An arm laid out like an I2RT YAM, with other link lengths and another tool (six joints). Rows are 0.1 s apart.
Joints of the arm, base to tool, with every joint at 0 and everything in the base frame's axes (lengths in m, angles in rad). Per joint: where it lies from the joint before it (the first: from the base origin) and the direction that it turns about. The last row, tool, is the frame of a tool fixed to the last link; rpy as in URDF.
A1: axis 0 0 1 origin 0 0 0.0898
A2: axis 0 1 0 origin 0.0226 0.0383 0.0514
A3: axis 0 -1 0 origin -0.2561 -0.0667 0
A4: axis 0 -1 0 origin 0.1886 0.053 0.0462
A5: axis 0 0 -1 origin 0.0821 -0.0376 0.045
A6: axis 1 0 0 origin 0.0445 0 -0.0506
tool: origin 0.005 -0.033 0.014 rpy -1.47 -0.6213 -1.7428
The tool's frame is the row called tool.
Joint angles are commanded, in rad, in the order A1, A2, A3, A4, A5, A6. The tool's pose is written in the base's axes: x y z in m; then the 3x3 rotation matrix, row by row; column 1 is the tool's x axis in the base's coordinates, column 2 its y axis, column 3 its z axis. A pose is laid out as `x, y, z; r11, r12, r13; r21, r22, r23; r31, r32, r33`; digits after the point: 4 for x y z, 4 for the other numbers.
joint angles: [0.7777, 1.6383, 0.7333, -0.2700, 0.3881, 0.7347]
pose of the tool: 0.2018, 0.1102, 0.1640; 0.3957, -0.7116, 0.5805; -0.8156, -0.5629, -0.1341; 0.4222, -0.4204, -0.8031
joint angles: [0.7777, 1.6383, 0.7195, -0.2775, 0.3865, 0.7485]
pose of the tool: 0.1985, 0.1072, 0.1611; 0.3932, -0.7245, 0.5661; -0.8172, -0.5576, -0.1460; 0.4215, -0.4052, -0.8113
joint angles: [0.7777, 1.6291, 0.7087, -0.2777, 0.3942, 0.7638]
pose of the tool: 0.1961, 0.1048, 0.1610; 0.3783, -0.7315, 0.5672; -0.8239, -0.5454, -0.1539; 0.4220, -0.4091, -0.8091
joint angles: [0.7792, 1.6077, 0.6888, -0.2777, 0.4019, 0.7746]
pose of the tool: 0.1921, 0.1011, 0.1617; 0.3668, -0.7346, 0.5708; -0.8285, -0.5370, -0.1588; 0.4232, -0.4147, -0.8056
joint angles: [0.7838, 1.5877, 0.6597, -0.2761, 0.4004, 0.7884]
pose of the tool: 0.1862, 0.0968, 0.1600; 0.3636, -0.7405, 0.5651; -0.8321, -0.5310, -0.1603; 0.4188, -0.4120, -0.8093
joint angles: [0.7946, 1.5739, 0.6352, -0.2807, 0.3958, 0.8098]
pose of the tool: 0.1798, 0.0940, 0.1575; 0.3640, -0.7490, 0.5537; -0.8355, -0.5252, -0.1613; 0.4116, -0.4039, -0.8170
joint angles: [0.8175, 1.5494, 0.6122, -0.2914, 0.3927, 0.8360]
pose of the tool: 0.1719, 0.0927, 0.1570; 0.3680, -0.7514, 0.5478; -0.8385, -0.5228, -0.1538; 0.4019, -0.4027, -0.8224
